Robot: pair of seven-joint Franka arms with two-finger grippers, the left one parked.
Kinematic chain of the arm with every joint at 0, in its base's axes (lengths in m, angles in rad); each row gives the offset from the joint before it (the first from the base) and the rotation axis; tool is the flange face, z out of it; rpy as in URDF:
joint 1: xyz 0 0 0.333 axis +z
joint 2: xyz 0 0 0 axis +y
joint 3: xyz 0 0 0.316 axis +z
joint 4: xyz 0.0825 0 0 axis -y
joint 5: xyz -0.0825 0 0.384 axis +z
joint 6: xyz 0 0 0 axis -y
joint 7: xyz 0.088 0 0 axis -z
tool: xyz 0 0 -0.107 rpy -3.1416 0 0
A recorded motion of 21 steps. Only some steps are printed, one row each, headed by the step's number.
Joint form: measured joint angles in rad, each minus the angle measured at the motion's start. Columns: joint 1, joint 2, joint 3, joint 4, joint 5, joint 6, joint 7.
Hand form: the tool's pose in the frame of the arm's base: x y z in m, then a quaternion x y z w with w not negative. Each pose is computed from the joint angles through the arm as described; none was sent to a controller.
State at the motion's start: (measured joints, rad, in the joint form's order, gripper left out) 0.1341 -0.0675 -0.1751 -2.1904 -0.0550 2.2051 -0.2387
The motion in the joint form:
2: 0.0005 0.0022 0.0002 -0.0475 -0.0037 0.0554 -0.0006
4: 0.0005 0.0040 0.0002 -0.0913 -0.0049 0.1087 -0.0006
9: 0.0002 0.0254 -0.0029 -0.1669 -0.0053 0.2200 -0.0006
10: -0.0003 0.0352 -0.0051 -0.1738 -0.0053 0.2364 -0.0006
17: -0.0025 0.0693 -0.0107 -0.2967 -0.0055 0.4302 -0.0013
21: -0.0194 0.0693 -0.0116 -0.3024 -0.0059 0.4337 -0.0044
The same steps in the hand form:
2: 0.5216 -0.0232 0.4050 0.99205 0.11673 0.04063 0.02365
4: 0.5157 -0.0224 0.3892 0.99170 0.11820 0.04449 0.02390
9: 0.5062 -0.0225 0.3557 0.99126 0.11885 0.05166 0.02482
10: 0.5058 -0.0236 0.3494 0.99137 0.11787 0.05147 0.02535
17: 0.4838 -0.0247 0.3009 0.99021 0.11769 0.06987 0.02727
21: 0.4817 -0.0332 0.2989 0.99111 0.11065 0.06850 0.02782

